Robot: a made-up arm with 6 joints. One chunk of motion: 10 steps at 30 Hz.
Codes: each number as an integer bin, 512 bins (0 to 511) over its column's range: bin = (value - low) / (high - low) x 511, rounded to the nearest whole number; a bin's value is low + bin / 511 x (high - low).
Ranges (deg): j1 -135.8..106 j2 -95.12..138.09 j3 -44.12..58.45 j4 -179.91..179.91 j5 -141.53..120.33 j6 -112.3..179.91
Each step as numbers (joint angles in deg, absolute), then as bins.
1 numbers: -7.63 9.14 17.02 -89.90 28.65 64.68
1 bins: 271 228 305 128 332 309
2 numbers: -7.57 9.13 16.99 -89.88 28.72 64.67
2 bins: 271 228 304 128 332 309
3 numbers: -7.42 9.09 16.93 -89.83 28.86 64.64
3 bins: 271 228 304 128 333 309
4 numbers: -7.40 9.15 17.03 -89.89 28.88 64.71
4 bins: 271 228 305 128 333 310
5 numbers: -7.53 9.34 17.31 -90.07 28.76 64.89
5 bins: 271 229 306 128 332 310
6 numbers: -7.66 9.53 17.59 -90.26 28.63 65.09
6 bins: 271 229 307 127 332 310
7 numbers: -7.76 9.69 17.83 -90.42 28.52 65.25
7 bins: 271 230 309 127 332 310
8 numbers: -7.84 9.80 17.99 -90.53 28.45 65.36
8 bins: 270 230 309 127 332 311
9 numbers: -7.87 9.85 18.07 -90.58 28.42 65.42
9 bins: 270 230 310 127 332 311
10 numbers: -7.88 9.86 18.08 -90.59 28.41 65.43
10 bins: 270 230 310 127 332 311
